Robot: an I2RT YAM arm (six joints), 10 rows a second.
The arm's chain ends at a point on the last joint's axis. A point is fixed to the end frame.
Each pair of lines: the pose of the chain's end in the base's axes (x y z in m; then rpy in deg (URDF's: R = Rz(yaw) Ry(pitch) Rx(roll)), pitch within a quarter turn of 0, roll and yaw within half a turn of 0), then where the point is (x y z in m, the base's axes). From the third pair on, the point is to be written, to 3 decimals.
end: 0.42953, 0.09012, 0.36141, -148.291, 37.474, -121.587
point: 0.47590 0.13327 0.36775
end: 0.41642, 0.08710, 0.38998, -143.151, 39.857, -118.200
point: 0.46199 0.13038 0.40011
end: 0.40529, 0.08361, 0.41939, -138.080, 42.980, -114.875
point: 0.450 0.127 0.434
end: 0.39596, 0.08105, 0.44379, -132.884, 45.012, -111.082
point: 0.439 0.124 0.462
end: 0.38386, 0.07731, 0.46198, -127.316, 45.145, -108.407
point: 0.427 0.120 0.482
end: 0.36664, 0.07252, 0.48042, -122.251, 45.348, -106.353
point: 0.409 0.114 0.503
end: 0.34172, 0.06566, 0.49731, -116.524, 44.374, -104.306
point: 0.384 0.107 0.521
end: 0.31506, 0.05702, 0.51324, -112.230, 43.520, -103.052
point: 0.358 0.097 0.538
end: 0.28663, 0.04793, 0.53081, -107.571, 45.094, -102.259
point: 0.329 0.086 0.558
